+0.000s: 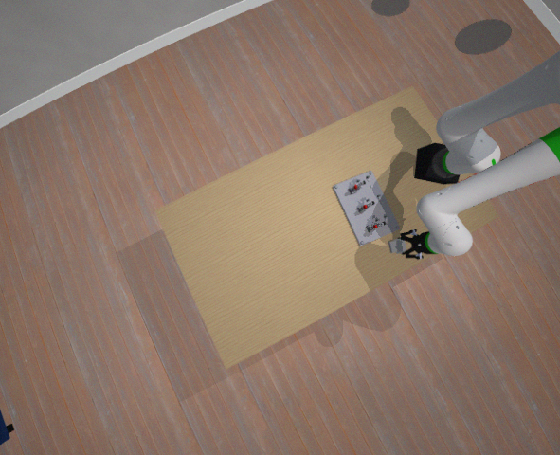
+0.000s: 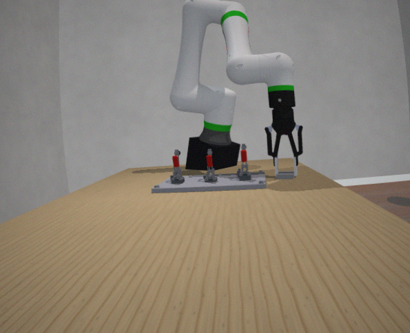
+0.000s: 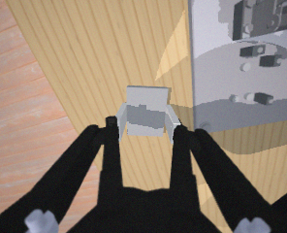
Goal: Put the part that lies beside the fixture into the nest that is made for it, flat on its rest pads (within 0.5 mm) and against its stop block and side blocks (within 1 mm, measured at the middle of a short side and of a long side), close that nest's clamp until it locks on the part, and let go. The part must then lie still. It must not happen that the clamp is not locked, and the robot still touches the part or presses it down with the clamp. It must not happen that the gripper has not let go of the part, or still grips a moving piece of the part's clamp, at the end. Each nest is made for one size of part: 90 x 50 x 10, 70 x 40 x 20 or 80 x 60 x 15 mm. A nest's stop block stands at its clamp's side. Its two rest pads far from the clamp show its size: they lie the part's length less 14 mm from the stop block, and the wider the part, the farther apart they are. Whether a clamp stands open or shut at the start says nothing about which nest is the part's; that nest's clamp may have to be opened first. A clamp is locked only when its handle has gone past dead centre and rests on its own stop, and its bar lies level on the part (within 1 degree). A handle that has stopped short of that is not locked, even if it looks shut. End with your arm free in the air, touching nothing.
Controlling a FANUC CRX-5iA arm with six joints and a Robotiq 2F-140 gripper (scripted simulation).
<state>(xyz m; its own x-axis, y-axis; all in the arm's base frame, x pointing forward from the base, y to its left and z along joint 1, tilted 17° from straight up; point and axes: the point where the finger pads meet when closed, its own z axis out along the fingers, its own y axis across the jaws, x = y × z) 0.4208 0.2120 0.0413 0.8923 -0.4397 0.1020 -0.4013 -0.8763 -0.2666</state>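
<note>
Right now my hand is 3 cm above the part. Round my hand: grey fixture plate 26 cm to the right, 3 cm below, 2 cm ahead.
</note>
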